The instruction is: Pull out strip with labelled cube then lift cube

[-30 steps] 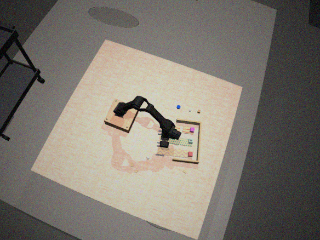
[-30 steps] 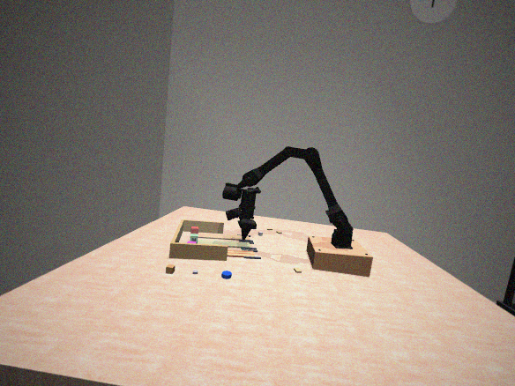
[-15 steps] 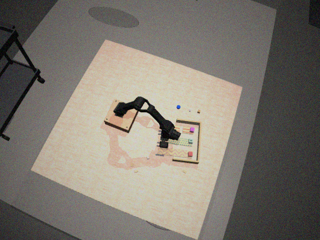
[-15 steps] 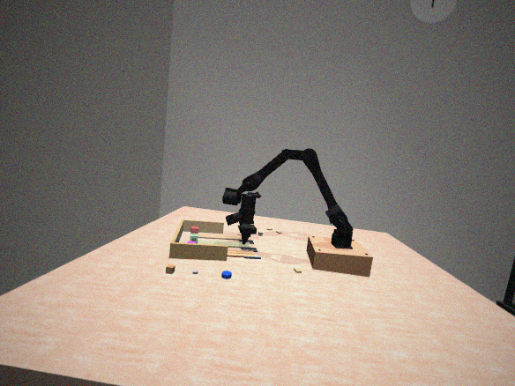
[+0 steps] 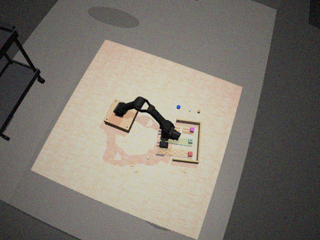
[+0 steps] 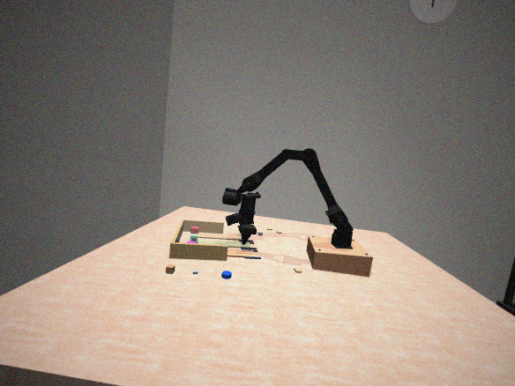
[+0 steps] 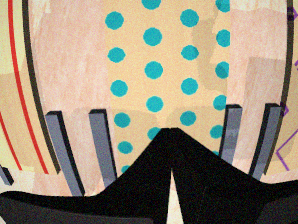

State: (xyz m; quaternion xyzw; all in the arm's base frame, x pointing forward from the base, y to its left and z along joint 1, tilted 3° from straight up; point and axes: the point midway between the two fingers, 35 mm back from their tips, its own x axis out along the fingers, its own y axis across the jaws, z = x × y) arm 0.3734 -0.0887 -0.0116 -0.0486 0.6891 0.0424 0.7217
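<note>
Now: gripper tip 20 cm short of the labelled cube, 3 cm to the right of it and 1 cm below it. Round my gripper tip: blue disc 5 cm ahead, 29 cm to the left; small white cube 8 cm behind, 17 cm to the right; zigzag strip 10 cm ahead, 8 cm to the right.
</note>
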